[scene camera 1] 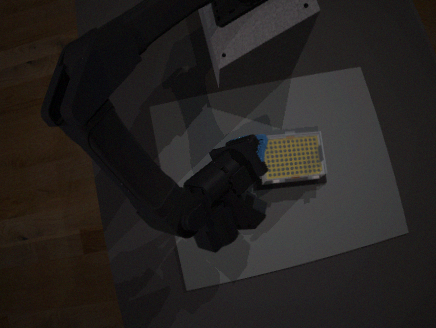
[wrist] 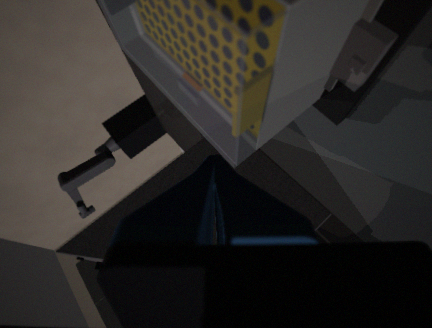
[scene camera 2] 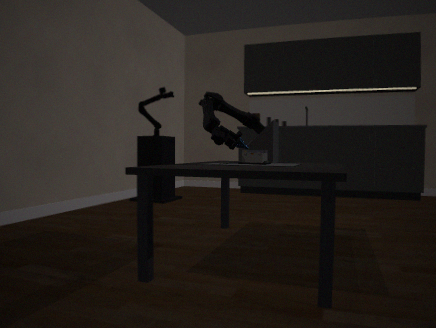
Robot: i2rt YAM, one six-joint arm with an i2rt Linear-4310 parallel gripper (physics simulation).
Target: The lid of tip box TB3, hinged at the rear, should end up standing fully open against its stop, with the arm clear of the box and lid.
Labels:
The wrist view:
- my gripper: 214, 165
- clear lid: 218, 70
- grey mat: 364, 170

